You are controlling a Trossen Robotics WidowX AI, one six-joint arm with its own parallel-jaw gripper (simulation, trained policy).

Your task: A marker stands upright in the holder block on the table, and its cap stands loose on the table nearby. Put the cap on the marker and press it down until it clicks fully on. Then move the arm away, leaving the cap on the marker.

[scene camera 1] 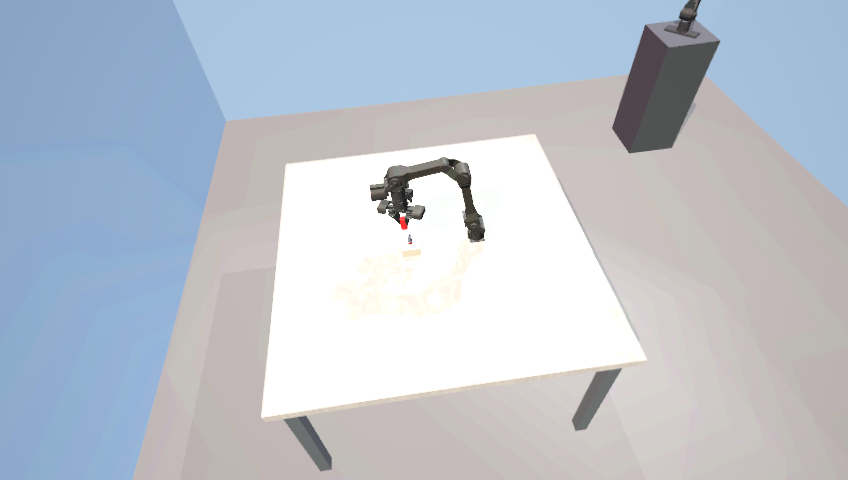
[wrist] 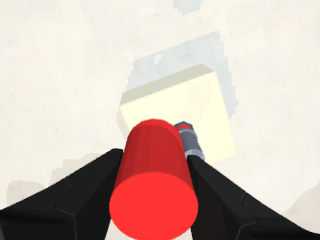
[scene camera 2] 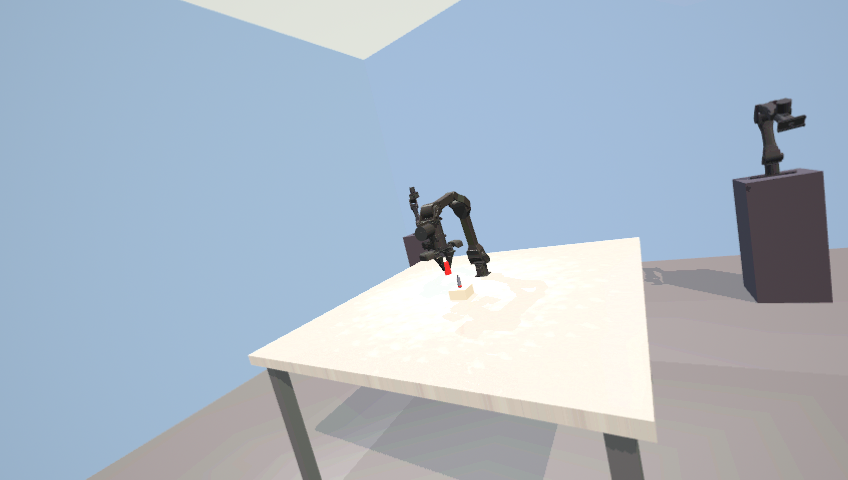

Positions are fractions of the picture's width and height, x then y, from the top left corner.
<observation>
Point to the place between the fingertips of my gripper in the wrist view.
0.48, 0.67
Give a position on a holder block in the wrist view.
0.62, 0.29
</observation>
